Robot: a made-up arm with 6 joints.
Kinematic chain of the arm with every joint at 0, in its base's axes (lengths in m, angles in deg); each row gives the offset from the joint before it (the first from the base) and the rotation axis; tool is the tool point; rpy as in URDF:
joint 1: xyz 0 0 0.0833 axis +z
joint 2: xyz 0 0 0 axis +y
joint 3: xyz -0.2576 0 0.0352 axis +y
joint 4: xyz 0.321 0 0.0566 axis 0.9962 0 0.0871
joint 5: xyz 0 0 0 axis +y
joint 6: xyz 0.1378 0 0.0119 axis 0.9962 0 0.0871
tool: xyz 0 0 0 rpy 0 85 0
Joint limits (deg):
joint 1: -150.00..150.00
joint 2: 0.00..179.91
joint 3: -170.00..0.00
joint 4: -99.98..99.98
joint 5: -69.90..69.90
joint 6: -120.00..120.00
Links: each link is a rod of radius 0.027 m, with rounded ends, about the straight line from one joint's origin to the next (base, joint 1, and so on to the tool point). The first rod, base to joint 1, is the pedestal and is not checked.
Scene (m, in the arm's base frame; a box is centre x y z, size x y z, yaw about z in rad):
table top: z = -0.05
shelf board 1: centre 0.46 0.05 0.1 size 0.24 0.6 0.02 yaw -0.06
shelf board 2: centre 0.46 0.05 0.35 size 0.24 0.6 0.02 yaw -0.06
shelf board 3: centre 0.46 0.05 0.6 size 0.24 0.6 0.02 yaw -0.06
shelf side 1: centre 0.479 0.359 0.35 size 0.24 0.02 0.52 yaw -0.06
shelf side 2: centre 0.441 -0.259 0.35 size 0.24 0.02 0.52 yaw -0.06
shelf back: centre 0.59 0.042 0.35 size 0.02 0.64 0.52 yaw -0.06
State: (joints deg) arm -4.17 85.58 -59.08 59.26 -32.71 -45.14
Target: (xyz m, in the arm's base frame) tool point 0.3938 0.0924 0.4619
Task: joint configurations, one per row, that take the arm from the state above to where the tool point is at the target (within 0.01 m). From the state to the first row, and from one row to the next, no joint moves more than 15 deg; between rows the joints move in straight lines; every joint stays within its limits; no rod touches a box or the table.
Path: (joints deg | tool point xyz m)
1: -1.44 72.14 -48.06 60.89 -39.21 -45.14 | 0.3839 -0.0860 0.2651
2: 1.30 58.70 -37.04 62.51 -45.70 -45.14 | 0.3231 -0.0804 0.2718
3: 4.03 45.26 -26.02 64.14 -52.20 -45.14 | 0.2657 -0.0798 0.2640
4: 6.76 31.82 -15.01 65.76 -58.70 -45.14 | 0.2150 -0.0830 0.2431
5: 15.48 36.35 -28.19 62.47 -47.88 -45.14 | 0.2503 -0.0250 0.3170
6: 24.20 40.87 -41.37 59.18 -37.07 -45.14 | 0.2615 0.0391 0.3909
7: 32.93 45.40 -54.55 55.89 -26.26 -45.14 | 0.2491 0.1011 0.4619
8: 26.84 60.04 -65.67 55.30 -27.21 -45.14 | 0.3180 0.1027 0.4699
9: 20.76 74.68 -76.79 54.71 -28.17 -45.14 | 0.3938 0.0924 0.4619

